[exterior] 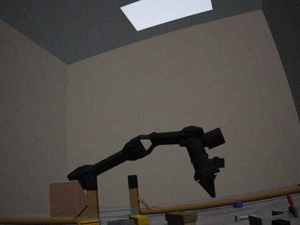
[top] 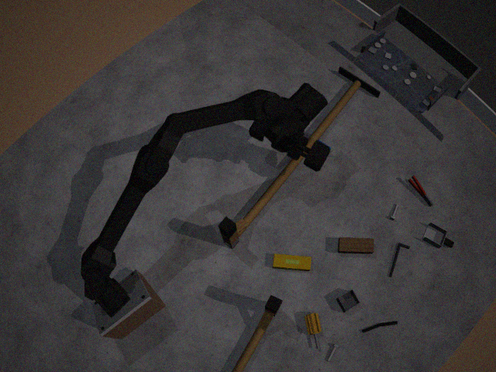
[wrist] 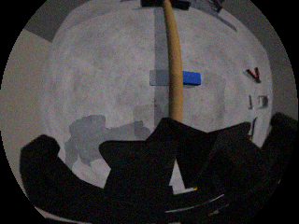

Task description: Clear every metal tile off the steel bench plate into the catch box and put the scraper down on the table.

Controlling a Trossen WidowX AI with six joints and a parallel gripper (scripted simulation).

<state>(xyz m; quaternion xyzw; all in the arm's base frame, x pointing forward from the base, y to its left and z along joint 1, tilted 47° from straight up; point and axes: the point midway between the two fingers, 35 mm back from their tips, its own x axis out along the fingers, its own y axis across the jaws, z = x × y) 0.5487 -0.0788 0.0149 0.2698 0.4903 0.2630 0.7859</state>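
Right now the long scraper is 20 mm to the right of my gripper tip, 20 mm ahead of it and 20 mm above it. Round my gripper tip: grey box 340 mm to the right, 200 mm behind, 30 mm below; then yellow block 220 mm behind, 180 mm to the right, 20 mm below; then hex key 380 mm to the right, 40 mm below, 20 mm behind.
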